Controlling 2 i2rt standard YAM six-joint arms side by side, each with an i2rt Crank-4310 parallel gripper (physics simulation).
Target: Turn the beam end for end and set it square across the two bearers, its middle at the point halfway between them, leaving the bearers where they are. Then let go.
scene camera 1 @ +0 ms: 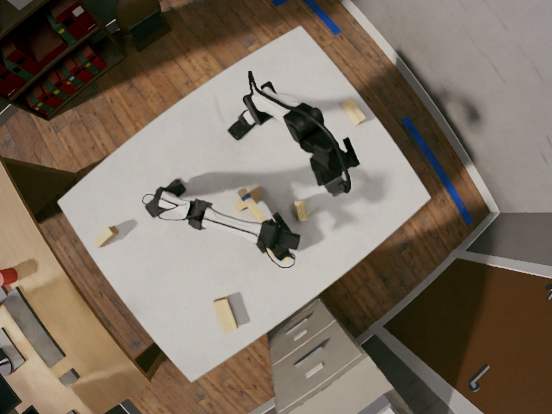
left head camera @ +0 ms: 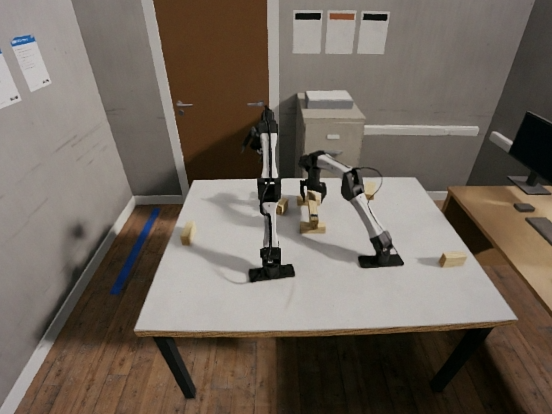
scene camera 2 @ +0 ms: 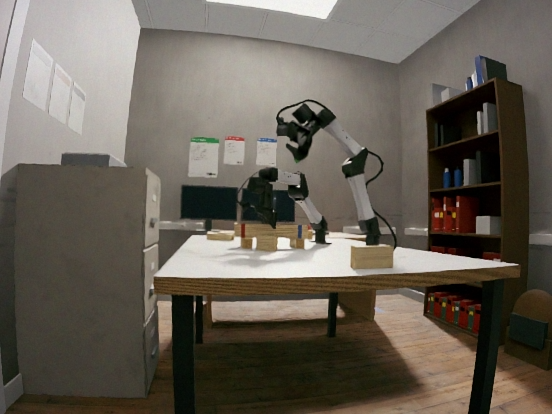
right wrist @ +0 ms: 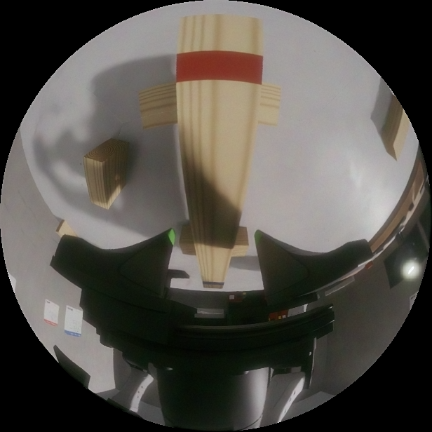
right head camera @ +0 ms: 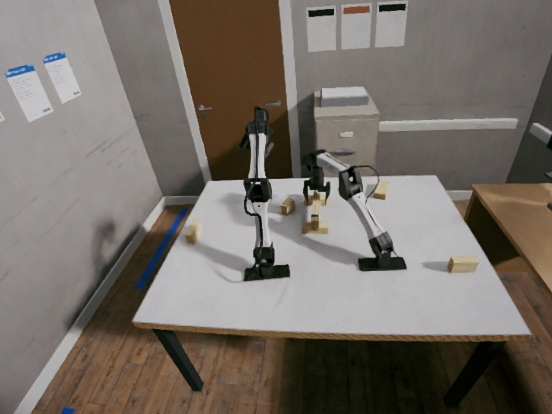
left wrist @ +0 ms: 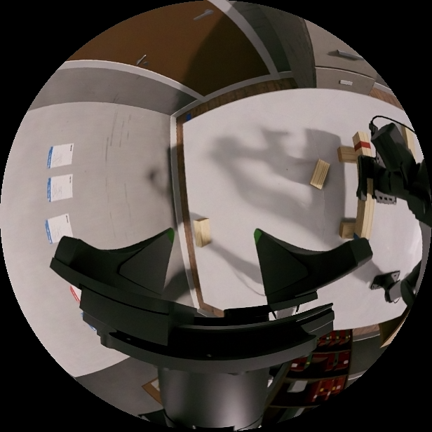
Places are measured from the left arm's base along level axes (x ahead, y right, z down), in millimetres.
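Where they show: left gripper, between the fingertips: point(left head camera: 250, 157) point(scene camera 2: 297, 154) point(right head camera: 249, 157); right gripper, between the fingertips: point(left head camera: 312, 203) point(scene camera 2: 272, 228) point(right head camera: 316, 203); left arm's base, origin of its link: point(scene camera 1: 248, 121) point(left head camera: 271, 273) point(right head camera: 267, 273); right arm's base, origin of its link: point(scene camera 1: 165, 198) point(left head camera: 380, 261) point(scene camera 2: 320, 242) point(right head camera: 381, 264).
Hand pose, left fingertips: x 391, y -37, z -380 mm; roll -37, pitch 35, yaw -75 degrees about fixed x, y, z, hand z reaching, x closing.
Observation:
Each offset is from my left fingertips to the centre of the thing.
The beam @[dz +305, dx -16, dy +314 mm] point(left head camera: 313, 209) point(scene camera 1: 256, 210) point(scene camera 2: 285, 231) point(left wrist: 366, 210) point(right wrist: 217, 130) lies across both bearers, looking roughly square to them. Its red-banded end rests over the far bearer point(right wrist: 270, 102) point(left wrist: 346, 154); its blue-banded end rests over the near bearer @[dz +358, dx -139, dy +288 mm] point(right head camera: 306, 228) point(left wrist: 346, 228). My right gripper point(right wrist: 214, 231) point(right head camera: 317, 198) is open, its fingers low on either side of the beam between the bearers, with gaps beside the wood in the right wrist view. My left gripper point(left wrist: 213, 230) is open and empty, high above the table at the left in the head views.
A loose block @[dz +349, dx +56, dy +163 mm] point(right head camera: 287, 206) point(right wrist: 106, 172) stands left of the beam. Others lie at the table's left point(left head camera: 188, 233), back right point(right head camera: 381, 190) and right point(right head camera: 463, 264). The left arm's links rise left of the beam in the head views. A cabinet point(right head camera: 345, 145) stands behind the table.

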